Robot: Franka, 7 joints.
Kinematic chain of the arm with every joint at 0, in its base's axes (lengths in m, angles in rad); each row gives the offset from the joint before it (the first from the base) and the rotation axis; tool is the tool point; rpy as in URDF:
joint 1: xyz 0 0 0.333 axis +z
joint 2: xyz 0 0 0 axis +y
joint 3: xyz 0 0 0.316 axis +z
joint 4: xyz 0.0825 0 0 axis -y
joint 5: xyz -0.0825 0 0.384 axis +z
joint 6: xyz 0 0 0 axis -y
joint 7: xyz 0.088 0 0 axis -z
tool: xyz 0 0 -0.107 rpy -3.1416 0 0
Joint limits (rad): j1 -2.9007..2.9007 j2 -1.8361..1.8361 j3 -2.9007..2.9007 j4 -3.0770..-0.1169 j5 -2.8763..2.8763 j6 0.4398..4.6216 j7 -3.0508..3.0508
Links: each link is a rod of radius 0.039 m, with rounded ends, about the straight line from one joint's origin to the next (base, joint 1, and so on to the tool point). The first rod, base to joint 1, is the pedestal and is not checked.
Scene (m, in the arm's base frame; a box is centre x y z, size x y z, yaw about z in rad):
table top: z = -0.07
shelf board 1: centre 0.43 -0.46 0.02 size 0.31 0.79 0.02 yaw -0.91
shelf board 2: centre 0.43 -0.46 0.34 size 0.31 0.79 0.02 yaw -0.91
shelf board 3: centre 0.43 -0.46 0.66 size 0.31 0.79 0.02 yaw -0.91
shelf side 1: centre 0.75 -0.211 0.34 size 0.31 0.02 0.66 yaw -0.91
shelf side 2: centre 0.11 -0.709 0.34 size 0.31 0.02 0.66 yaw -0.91
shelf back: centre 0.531 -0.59 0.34 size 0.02 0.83 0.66 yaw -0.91
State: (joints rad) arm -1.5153 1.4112 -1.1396 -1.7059 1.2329 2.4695 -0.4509
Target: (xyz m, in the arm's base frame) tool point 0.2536 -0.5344 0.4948
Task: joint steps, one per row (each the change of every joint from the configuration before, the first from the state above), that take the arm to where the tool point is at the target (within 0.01 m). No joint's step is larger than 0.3 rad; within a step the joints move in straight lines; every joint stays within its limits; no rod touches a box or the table.
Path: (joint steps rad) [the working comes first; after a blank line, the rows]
Joints at the target: -0.7814 0.0508 -0.4424 -1.9384 1.1898 2.0294 -0.4509
Straight joint move there: touches shelf board 2, shelf side 2.

1: 0.0773 -0.2930 0.0885 -0.1219 -0.0336 -0.1227 0.0000
2: 0.0773 -0.2930 0.0885 -0.1219 -0.0335 -0.1226 0.0000
3: 0.0773 -0.2929 0.0885 -0.1218 -0.0336 -0.1227 0.0000
4: 0.0773 -0.2930 0.0885 -0.1219 -0.0335 -0.1226 0.0000
5: 0.0773 -0.2930 0.0885 -0.1219 -0.0336 -0.1227 0.0000
6: 0.0773 -0.2930 0.0884 -0.1219 -0.0336 -0.1226 0.0000
7: 0.0773 -0.2929 0.0885 -0.1219 -0.0335 -0.1227 0.0000
8: 0.0643 0.2301 0.0260 0.2069 0.0639 0.1395 0.0000
9: 0.0642 0.2301 0.0259 0.2069 0.0639 0.1395 0.0000
10: 0.0643 0.2302 0.0259 0.2069 0.0640 0.1395 0.0000

